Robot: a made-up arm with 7 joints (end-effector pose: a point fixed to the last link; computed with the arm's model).
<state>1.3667 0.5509 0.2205 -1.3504 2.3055 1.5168 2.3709</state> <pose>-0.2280 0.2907 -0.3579 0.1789 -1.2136 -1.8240</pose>
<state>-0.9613 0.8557 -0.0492 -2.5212 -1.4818 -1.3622 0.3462</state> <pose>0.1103 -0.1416 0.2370 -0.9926 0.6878 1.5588</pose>
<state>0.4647 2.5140 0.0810 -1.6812 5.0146 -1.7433 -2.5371</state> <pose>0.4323 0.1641 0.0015 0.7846 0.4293 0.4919</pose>
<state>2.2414 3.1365 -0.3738 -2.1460 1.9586 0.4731 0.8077</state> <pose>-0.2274 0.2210 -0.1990 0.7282 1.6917 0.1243</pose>
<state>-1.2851 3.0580 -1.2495 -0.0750 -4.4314 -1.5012 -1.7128</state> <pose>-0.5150 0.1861 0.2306 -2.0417 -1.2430 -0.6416</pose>
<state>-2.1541 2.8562 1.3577 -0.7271 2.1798 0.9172 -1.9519</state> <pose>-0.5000 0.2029 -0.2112 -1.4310 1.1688 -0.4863</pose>
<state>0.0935 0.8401 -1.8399 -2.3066 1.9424 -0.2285 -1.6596</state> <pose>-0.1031 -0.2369 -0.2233 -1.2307 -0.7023 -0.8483</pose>
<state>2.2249 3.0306 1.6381 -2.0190 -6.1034 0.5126 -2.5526</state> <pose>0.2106 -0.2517 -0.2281 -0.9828 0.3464 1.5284</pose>
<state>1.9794 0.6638 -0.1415 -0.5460 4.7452 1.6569 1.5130</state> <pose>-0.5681 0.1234 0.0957 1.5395 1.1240 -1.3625</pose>
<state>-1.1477 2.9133 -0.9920 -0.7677 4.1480 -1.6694 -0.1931</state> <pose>-0.2288 0.3463 0.4003 0.0197 0.9204 -1.2661</pose>
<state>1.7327 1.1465 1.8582 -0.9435 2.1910 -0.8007 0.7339</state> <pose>-0.1010 0.4743 0.2845 -0.3882 2.7867 -0.5835</pose>
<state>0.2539 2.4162 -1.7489 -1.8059 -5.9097 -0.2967 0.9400</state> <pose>-0.1401 0.3992 -0.1217 0.3040 0.3287 -0.1279</pose>
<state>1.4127 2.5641 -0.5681 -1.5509 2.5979 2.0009 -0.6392</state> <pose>0.0347 0.4366 -0.2063 -0.5583 1.8180 0.6249</pose>
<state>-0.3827 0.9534 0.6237 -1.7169 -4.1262 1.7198 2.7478</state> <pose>0.3193 0.2553 0.2022 -1.1349 1.0732 1.7489</pose>
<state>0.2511 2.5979 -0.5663 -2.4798 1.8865 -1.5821 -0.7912</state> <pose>0.2013 0.1195 -0.1968 0.3996 -1.9702 -0.8546</pose>
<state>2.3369 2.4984 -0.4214 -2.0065 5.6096 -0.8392 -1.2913</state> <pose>-0.3124 0.2167 -0.1311 -2.1596 -1.4300 -1.7342</pose>
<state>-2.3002 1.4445 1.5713 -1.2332 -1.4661 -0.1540 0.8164</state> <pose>-0.1178 0.5115 0.0738 -0.4969 1.7450 -1.8266</pose>
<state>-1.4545 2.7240 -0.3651 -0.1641 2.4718 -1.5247 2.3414</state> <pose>-0.4108 0.3677 0.2250 0.5372 0.9854 1.6327</pose>
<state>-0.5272 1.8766 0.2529 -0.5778 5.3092 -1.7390 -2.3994</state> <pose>0.1507 0.4828 0.2995 -1.0053 -0.6186 1.1181</pose>
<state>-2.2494 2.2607 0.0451 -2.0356 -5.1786 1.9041 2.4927</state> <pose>-0.2764 -0.0348 0.2821 1.9191 1.9631 -1.3963</pose>
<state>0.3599 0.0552 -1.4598 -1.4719 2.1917 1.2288 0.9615</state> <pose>-0.0151 -0.3821 -0.3167 -0.9591 2.1753 0.4794</pose>
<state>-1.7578 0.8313 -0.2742 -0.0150 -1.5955 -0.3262 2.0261</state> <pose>0.5167 0.2347 0.1708 0.2336 -1.7091 -0.0219</pose>
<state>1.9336 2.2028 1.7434 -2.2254 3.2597 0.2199 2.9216</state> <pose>0.3404 -0.0644 -0.0909 0.4161 -1.6104 -2.2781</pose>
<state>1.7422 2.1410 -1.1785 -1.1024 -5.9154 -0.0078 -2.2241</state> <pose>-0.2395 0.4843 0.0772 1.8109 -0.7257 1.8367</pose>
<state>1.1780 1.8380 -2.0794 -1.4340 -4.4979 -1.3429 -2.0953</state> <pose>-0.4187 0.2455 0.1288 -0.0400 0.7507 -2.0114</pose>
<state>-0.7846 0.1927 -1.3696 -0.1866 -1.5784 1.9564 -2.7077</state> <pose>0.4160 0.0065 -0.4263 -0.7333 -2.6364 0.1367</pose>
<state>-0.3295 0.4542 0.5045 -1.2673 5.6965 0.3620 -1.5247</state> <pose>0.4244 0.2815 -0.1303 1.6629 -0.0597 -1.2465</pose>
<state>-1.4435 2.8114 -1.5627 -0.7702 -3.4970 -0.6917 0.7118</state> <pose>-0.2363 0.4821 0.2099 -0.2848 2.2638 -0.9285</pose>
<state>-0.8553 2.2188 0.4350 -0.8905 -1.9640 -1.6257 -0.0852</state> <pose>-0.0222 0.2736 0.4961 1.5379 0.6046 -1.9713</pose>
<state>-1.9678 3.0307 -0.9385 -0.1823 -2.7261 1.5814 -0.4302</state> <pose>-0.4859 0.3390 -0.0613 -0.3482 -3.1104 0.0272</pose>
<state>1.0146 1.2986 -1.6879 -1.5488 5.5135 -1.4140 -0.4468</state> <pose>-0.4341 0.0504 -0.2091 -1.8777 -1.1656 -0.7620</pose>
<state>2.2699 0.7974 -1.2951 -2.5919 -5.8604 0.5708 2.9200</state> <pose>-0.0622 -0.2421 -0.1327 -0.5091 -1.4012 -2.0699</pose>
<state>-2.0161 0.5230 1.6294 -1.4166 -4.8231 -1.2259 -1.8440</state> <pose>0.2244 0.3902 0.2285 -0.3723 -0.9511 2.7016</pose>
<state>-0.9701 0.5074 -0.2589 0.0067 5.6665 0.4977 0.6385</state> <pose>0.4665 0.2137 -0.2951 0.8803 -0.5704 -0.0461</pose>
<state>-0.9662 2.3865 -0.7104 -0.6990 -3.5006 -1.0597 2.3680</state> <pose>0.0181 0.4408 0.3785 1.8424 1.2983 0.4268</pose>
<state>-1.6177 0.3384 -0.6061 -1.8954 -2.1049 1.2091 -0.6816</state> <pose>0.1082 -0.3331 0.2381 2.5816 -1.3367 1.1230</pose>
